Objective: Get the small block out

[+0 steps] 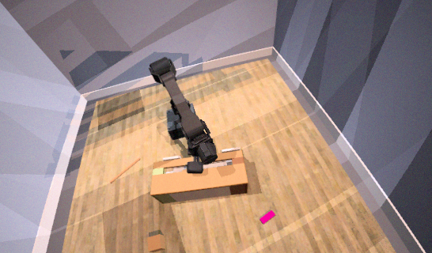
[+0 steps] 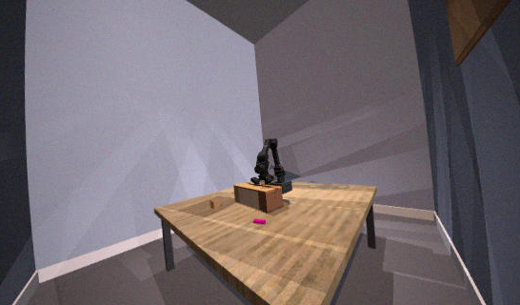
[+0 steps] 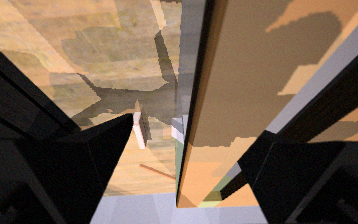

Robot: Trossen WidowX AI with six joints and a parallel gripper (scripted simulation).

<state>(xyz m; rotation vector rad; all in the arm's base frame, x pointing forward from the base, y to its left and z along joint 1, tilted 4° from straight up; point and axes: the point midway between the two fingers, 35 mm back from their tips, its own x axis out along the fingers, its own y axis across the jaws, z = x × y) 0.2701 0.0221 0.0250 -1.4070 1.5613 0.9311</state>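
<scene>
Right now my gripper tip is 4 cm short of the tan box, 2 cm to the right of it and 2 cm above it. Also, from my gripper tip: thin brown stick (37 cm to the right, 8 cm below, 8 cm behind).
</scene>
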